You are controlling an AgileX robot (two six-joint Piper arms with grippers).
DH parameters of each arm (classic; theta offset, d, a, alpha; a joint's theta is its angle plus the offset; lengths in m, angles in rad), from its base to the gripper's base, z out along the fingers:
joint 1: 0 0.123 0 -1.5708
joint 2: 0.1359 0 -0.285 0
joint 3: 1.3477 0 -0.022 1.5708
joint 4: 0 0.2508 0 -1.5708
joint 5: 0 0 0.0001 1.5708
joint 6: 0 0.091 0 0
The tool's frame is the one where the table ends.
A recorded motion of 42 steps. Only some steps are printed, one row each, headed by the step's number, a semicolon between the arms.
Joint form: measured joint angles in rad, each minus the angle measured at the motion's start. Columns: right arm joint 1, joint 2, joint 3, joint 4, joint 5, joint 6; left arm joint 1, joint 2, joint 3, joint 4, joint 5, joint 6.
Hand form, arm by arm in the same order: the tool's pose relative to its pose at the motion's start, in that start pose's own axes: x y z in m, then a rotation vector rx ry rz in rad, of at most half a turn. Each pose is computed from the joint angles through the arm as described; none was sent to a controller.
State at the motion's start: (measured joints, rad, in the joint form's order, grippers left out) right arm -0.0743 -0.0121 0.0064 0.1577 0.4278 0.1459; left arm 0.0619 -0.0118 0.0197 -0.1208 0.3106 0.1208
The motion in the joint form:
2: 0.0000 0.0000 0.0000 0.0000 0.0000 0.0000; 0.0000 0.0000 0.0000 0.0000 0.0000 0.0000
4: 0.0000 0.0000 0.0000 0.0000 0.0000 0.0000; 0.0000 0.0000 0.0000 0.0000 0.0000 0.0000
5: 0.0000 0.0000 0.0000 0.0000 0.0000 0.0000; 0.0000 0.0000 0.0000 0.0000 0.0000 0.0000
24: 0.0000 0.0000 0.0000 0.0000 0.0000 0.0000; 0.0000 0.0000 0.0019 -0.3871 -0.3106 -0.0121
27: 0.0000 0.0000 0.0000 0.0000 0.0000 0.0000; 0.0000 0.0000 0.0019 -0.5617 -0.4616 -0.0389
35: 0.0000 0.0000 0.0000 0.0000 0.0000 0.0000; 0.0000 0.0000 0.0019 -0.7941 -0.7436 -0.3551
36: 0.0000 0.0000 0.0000 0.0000 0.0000 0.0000; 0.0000 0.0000 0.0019 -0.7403 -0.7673 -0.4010
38: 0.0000 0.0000 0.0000 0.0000 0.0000 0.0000; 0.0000 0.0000 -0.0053 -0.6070 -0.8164 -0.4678
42: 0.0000 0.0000 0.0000 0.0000 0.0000 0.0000; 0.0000 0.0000 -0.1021 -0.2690 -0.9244 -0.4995
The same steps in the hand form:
2: 0.0000 0.0000 0.0000 0.0000 0.0000 0.0000; 0.0000 0.0000 0.0000 0.0000 0.0000 0.0000
4: 0.0000 0.0000 0.0000 0.0000 0.0000 0.0000; 0.0000 0.0000 0.0000 0.0000 0.0000 0.0000
5: 0.0000 0.0000 0.0000 0.0000 0.0000 0.0000; 0.0000 0.0000 0.0000 0.0000 0.0000 0.0000
24: 0.0000 0.0000 0.0000 0.0000 0.0000 0.0000; -0.0270 0.0033 -0.0041 0.0242 -0.3098 -0.3960
27: 0.0000 0.0000 0.0000 0.0000 0.0000 0.0000; -0.0368 0.0118 -0.0086 -0.0011 -0.4506 -0.6031
35: 0.0000 0.0000 0.0000 0.0000 0.0000 0.0000; -0.0466 0.0331 -0.0202 -0.0111 -0.7247 -1.1499
36: 0.0000 0.0000 0.0000 0.0000 0.0000 0.0000; -0.0490 0.0332 -0.0219 0.0021 -0.7558 -1.1380
38: 0.0000 0.0000 0.0000 0.0000 0.0000 0.0000; -0.0570 0.0320 -0.0270 0.0327 -0.8243 -1.0628
42: 0.0000 0.0000 0.0000 0.0000 0.0000 0.0000; -0.0972 0.0218 -0.0539 0.1178 -1.0334 -0.7361

